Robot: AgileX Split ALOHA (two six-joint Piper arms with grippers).
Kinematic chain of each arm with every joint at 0, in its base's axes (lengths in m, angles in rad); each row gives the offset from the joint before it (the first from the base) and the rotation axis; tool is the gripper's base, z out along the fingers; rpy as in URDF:
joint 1: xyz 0 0 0.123 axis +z
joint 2: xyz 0 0 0 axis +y
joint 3: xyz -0.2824 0 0.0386 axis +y
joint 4: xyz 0.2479 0 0.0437 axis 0.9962 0 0.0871
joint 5: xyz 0 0 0 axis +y
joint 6: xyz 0.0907 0 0.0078 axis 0.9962 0 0.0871
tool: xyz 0 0 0 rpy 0 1.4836 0
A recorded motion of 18 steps. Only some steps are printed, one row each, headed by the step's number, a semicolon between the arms.
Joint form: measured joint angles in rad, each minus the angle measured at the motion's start. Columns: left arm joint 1, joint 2, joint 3, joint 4, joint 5, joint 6; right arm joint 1, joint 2, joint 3, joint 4, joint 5, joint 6.
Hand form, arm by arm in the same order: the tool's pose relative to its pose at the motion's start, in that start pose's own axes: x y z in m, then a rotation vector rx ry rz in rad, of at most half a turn. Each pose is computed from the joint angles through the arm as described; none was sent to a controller.
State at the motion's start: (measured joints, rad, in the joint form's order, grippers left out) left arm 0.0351 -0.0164 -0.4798 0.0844 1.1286 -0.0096; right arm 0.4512 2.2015 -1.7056 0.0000 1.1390 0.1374
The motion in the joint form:
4: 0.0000 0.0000 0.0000 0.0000 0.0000 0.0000; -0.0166 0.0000 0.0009 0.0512 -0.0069 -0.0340
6: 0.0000 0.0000 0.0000 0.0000 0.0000 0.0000; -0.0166 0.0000 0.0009 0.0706 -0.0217 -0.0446
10: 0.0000 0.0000 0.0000 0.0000 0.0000 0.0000; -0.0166 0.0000 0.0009 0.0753 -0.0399 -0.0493
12: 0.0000 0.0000 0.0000 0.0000 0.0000 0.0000; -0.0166 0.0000 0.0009 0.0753 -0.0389 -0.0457
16: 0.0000 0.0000 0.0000 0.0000 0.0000 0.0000; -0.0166 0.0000 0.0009 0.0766 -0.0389 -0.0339
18: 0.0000 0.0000 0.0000 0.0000 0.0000 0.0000; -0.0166 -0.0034 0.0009 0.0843 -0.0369 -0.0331
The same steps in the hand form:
4: 0.0000 0.0000 0.0000 0.0000 0.0000 0.0000; -0.0009 -0.0030 0.0001 -0.0464 -0.0008 0.0042
6: 0.0000 0.0000 0.0000 0.0000 0.0000 0.0000; -0.0021 -0.0013 0.0000 -0.0653 -0.0139 0.0023
10: 0.0000 0.0000 0.0000 0.0000 0.0000 0.0000; -0.0037 -0.0007 -0.0001 -0.0710 -0.0318 0.0002
12: 0.0000 0.0000 0.0000 0.0000 0.0000 0.0000; -0.0037 -0.0007 -0.0001 -0.0710 -0.0306 0.0038
16: 0.0000 0.0000 0.0000 0.0000 0.0000 0.0000; -0.0036 -0.0006 -0.0001 -0.0724 -0.0301 0.0161
18: 0.0000 0.0000 0.0000 0.0000 0.0000 0.0000; -0.0033 0.0000 -0.0016 -0.0795 -0.0306 0.0201

